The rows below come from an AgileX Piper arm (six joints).
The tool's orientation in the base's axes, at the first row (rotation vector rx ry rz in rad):
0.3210 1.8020 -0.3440
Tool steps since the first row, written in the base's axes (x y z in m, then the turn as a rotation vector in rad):
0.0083 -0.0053 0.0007 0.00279 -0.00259 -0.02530
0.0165 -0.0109 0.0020 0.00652 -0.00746 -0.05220
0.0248 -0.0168 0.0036 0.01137 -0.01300 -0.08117
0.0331 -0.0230 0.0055 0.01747 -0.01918 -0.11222
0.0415 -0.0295 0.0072 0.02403 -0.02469 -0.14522
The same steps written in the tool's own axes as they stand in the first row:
-0.0029 -0.0017 0.0093 0.02369 0.00036 0.00966
-0.0065 -0.0037 0.0184 0.04861 -0.00090 0.02144
-0.0103 -0.0059 0.0277 0.07522 -0.00220 0.03498
-0.0144 -0.0085 0.0371 0.10352 -0.00347 0.05039
-0.0184 -0.0113 0.0467 0.13361 -0.00381 0.06641

